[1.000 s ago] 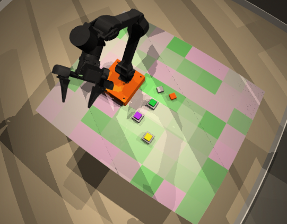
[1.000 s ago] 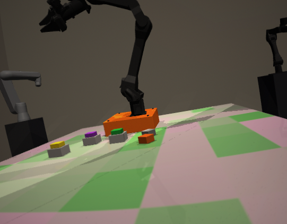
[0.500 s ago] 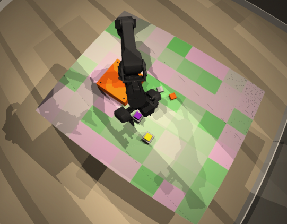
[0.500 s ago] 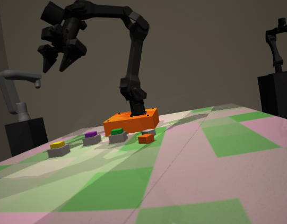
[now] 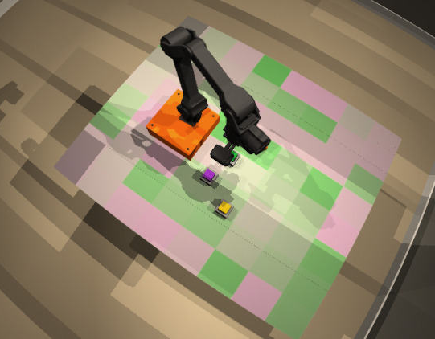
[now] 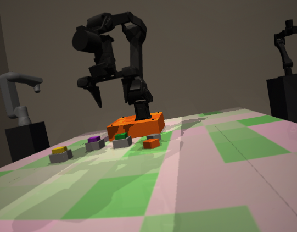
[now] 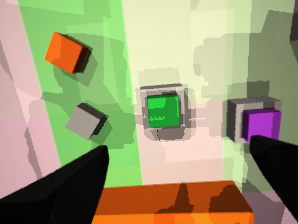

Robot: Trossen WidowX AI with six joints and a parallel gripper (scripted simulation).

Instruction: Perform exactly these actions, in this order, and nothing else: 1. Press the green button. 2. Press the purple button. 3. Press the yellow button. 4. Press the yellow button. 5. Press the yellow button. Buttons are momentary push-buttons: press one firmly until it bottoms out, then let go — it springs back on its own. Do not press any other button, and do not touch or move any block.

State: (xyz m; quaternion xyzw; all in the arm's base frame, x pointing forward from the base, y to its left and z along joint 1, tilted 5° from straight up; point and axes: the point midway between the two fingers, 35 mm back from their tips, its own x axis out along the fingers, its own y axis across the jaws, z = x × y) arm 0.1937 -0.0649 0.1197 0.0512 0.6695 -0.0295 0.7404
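Now: the green button 10 mm behind my gripper tip and 100 mm below it. Also, from my gripper tip: purple button: 40 mm behind, 100 mm to the right, 100 mm below; then orange block: 70 mm ahead, 100 mm to the left, 120 mm below; then grey block: 10 mm behind, 100 mm to the left, 120 mm below.
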